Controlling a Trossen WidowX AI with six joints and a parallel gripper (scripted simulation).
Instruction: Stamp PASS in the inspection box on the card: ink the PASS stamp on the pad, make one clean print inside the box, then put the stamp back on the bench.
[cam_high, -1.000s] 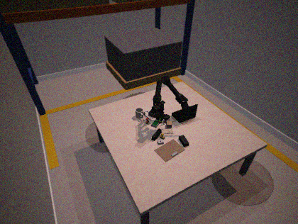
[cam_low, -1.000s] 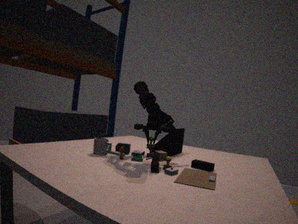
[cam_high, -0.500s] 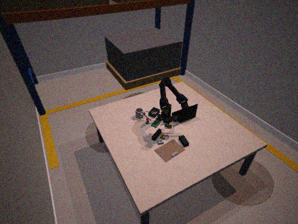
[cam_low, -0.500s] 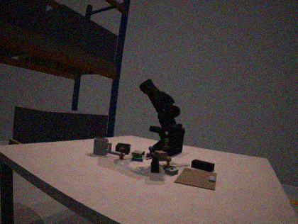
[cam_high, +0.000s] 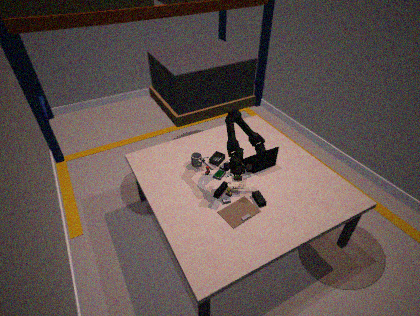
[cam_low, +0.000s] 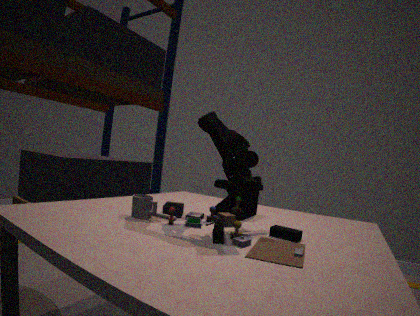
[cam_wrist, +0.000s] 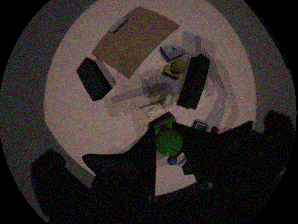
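Right now my gripper tip is 120 mm short of the long dark block, 10 mm to the left of it and 80 mm above it. Round my gripper tip: green-knobbed stamp (right at my gripper tip); then grey piece (140 mm ahead, 80 mm to the left, 70 mm below); then yellow-knobbed stamp (90 mm ahead, 40 mm to the left, 70 mm below).
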